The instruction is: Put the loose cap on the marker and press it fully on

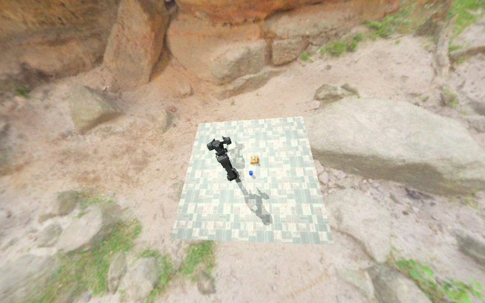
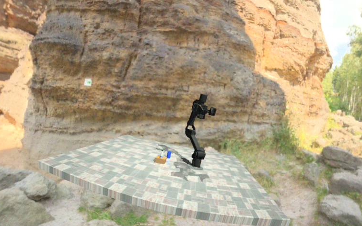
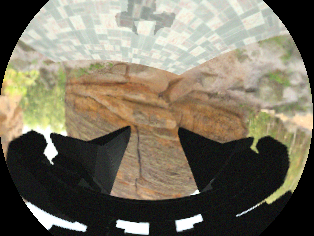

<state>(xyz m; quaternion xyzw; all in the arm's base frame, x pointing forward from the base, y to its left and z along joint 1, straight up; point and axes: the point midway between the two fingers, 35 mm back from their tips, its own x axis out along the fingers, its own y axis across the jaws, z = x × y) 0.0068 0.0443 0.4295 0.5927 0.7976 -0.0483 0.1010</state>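
Now: the blue cap 240 mm ahead of my gripper tip, 150 mm to the right of it and 400 mm below it. From my gripper tip the other things lie so: tan holder block (270 mm ahead, 400 mm below).
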